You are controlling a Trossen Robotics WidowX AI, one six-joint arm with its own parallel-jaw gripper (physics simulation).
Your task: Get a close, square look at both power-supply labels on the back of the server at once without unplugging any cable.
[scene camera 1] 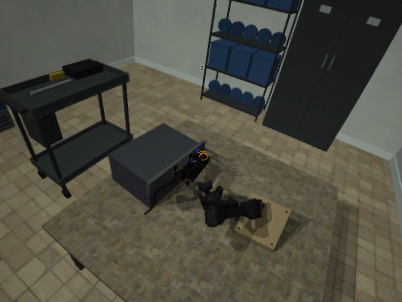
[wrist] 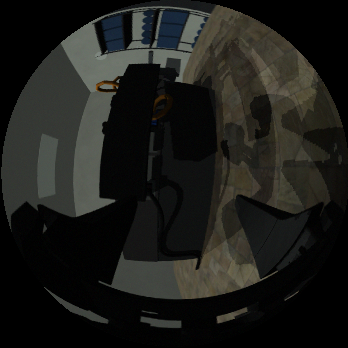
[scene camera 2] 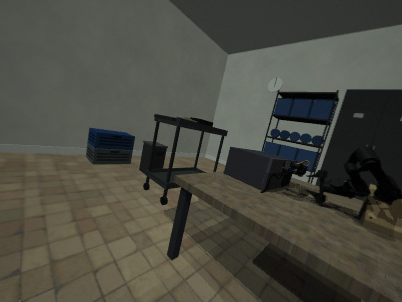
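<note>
The server is a dark grey box on the table, with its back panel facing my arm. An orange cable loop and a black power cable are plugged into the back. My gripper is open and empty, low over the table a short way from the panel and pointing at it. In the wrist view the panel is rolled on its side and very dark. I cannot make out any labels.
My arm stands on a wooden base board. A black cart stands left of the server. A shelf rack with blue boxes and a black cabinet stand behind. Stacked crates sit by the far wall.
</note>
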